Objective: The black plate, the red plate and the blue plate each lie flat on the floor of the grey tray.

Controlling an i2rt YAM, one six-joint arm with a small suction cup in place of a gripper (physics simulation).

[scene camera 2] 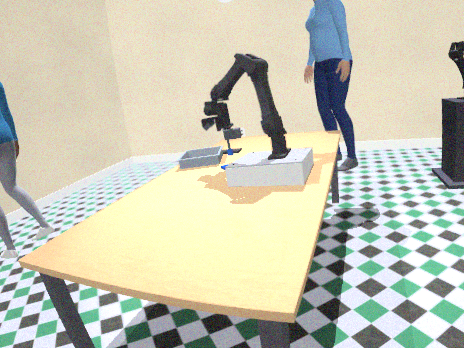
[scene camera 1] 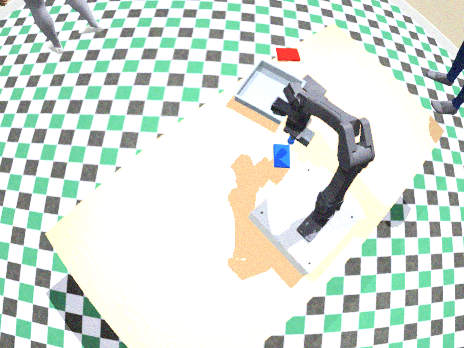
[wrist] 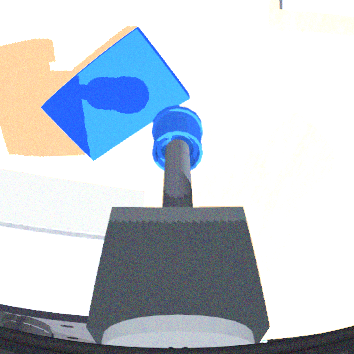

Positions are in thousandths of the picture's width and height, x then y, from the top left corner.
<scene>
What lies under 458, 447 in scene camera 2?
A grey tray.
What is my suction cup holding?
Nothing.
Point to a grey tray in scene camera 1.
572, 237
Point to my suction cup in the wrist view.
At 493, 338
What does the blue plate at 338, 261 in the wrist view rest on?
The table.
</scene>
